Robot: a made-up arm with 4 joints.
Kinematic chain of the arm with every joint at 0, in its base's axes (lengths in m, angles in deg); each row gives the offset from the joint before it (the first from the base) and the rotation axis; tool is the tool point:
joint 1: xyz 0 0 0.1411 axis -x
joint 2: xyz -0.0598 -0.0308 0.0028 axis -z
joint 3: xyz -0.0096 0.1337 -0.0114 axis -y
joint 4: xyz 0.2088 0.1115 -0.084 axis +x
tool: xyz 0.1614 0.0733 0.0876
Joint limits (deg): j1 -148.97..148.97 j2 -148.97..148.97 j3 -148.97..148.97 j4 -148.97..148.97
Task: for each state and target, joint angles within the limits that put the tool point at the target. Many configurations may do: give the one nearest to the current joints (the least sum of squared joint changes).
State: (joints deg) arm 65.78 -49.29 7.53 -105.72
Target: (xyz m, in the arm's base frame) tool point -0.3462 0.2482 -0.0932
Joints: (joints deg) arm 47.98 -98.26 32.99 -147.66
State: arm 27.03 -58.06 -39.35 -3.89
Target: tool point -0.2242 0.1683 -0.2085
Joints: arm 35.18 -75.12 -33.64 35.59
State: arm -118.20 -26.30 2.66 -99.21
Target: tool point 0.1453 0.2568 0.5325
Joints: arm -110.41 12.32 -47.91 -79.47
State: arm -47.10 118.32 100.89 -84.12
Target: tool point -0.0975 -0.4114 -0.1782
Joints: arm -72.98 142.90 74.92 -115.76
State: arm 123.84 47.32 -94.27 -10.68
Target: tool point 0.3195 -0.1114 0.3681
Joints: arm 141.97 46.90 -44.50 31.27
